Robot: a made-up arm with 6 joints. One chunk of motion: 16 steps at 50 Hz.
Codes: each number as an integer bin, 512 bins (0 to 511) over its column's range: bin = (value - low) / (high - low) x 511, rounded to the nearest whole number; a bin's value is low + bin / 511 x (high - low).
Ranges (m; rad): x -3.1..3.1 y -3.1..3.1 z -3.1..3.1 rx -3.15..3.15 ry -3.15..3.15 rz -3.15..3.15
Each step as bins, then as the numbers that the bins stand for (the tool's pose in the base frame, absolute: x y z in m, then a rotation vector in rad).
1 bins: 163 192 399 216 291 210
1 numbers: -1.1223 -0.7705 1.7411 -0.4870 0.4377 -0.5610
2 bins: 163 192 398 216 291 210
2 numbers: -1.1223 -0.7705 1.7290 -0.4870 0.4377 -0.5610
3 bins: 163 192 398 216 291 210
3 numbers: -1.1223 -0.7705 1.7290 -0.4870 0.4377 -0.5610
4 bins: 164 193 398 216 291 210
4 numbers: -1.1102 -0.7583 1.7290 -0.4870 0.4377 -0.5610
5 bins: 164 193 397 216 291 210
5 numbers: -1.1102 -0.7583 1.7168 -0.4870 0.4377 -0.5610
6 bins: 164 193 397 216 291 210
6 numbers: -1.1102 -0.7583 1.7168 -0.4870 0.4377 -0.5610
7 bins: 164 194 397 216 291 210
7 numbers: -1.1102 -0.7462 1.7168 -0.4870 0.4377 -0.5610
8 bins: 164 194 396 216 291 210
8 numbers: -1.1102 -0.7462 1.7047 -0.4870 0.4377 -0.5610
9 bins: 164 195 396 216 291 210
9 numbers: -1.1102 -0.7341 1.7047 -0.4870 0.4377 -0.5610
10 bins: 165 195 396 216 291 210
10 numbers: -1.0980 -0.7341 1.7047 -0.4870 0.4377 -0.5610
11 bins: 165 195 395 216 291 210
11 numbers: -1.0980 -0.7341 1.6926 -0.4870 0.4377 -0.5610
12 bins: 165 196 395 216 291 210
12 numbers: -1.0980 -0.7219 1.6926 -0.4870 0.4377 -0.5610
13 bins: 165 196 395 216 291 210
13 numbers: -1.0980 -0.7219 1.6926 -0.4870 0.4377 -0.5610
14 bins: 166 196 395 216 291 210
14 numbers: -1.0859 -0.7219 1.6926 -0.4870 0.4377 -0.5610
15 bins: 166 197 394 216 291 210
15 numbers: -1.0859 -0.7098 1.6804 -0.4870 0.4377 -0.5610
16 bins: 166 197 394 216 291 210
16 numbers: -1.0859 -0.7098 1.6804 -0.4870 0.4377 -0.5610
